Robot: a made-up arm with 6 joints.
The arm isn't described. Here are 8 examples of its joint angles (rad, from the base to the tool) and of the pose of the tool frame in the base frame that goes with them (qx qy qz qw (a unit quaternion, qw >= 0); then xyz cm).
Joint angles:
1: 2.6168 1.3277 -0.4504 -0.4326 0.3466 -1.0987
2: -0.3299 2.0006 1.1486 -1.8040 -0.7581 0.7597
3: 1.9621 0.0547 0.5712 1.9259 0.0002 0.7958
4: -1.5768 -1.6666 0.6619 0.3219 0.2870 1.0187
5: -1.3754 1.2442 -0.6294 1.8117 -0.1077 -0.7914
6: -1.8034 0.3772 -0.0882 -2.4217 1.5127 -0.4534
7: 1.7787 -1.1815 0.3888 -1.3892 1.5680 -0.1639
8: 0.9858 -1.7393 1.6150 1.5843 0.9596 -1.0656
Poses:
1: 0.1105 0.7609 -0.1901 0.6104 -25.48 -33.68 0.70
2: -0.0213 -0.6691 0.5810 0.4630 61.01 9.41 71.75
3: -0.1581 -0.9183 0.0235 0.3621 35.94 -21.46 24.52
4: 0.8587 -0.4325 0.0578 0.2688 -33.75 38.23 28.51
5: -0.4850 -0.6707 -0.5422 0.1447 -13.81 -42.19 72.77
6: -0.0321 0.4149 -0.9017 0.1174 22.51 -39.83 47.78
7: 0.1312 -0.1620 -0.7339 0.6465 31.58 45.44 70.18
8: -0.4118 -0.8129 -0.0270 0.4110 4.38 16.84 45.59
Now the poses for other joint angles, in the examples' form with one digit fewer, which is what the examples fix.
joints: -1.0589 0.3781 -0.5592 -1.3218 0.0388 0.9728
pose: 0.202 0.839 -0.479 0.159 20.5 -25.4 53.5
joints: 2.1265 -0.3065 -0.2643 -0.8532 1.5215 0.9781
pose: 0.619 0.105 -0.314 0.712 33.4 -13.0 69.0
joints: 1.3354 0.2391 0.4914 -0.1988 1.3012 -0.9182
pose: -0.080 0.726 -0.608 0.313 44.6 -28.1 48.7
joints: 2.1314 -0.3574 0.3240 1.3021 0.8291 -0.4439
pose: 0.508 -0.780 0.233 0.281 24.7 -4.8 23.4
